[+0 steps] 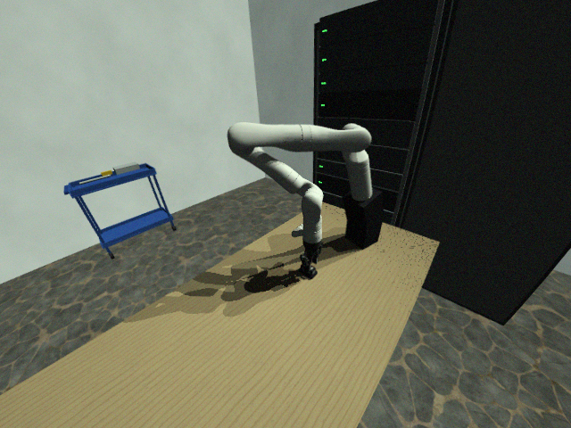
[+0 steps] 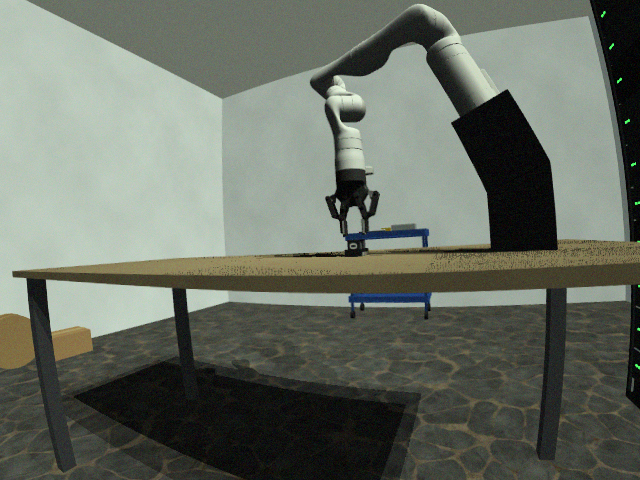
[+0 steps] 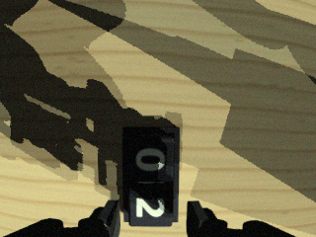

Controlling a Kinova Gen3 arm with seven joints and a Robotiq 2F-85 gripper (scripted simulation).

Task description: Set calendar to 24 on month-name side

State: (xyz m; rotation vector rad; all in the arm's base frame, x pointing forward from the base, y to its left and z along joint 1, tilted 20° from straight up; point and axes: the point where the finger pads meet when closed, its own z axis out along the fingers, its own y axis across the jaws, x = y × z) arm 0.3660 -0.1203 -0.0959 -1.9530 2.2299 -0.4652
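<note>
Now: the black date cube 40 mm below my hand. Round my hand: black tray (20 mm to the right, 60 mm below); then black cube (30 mm to the right, 40 mm below).
</note>
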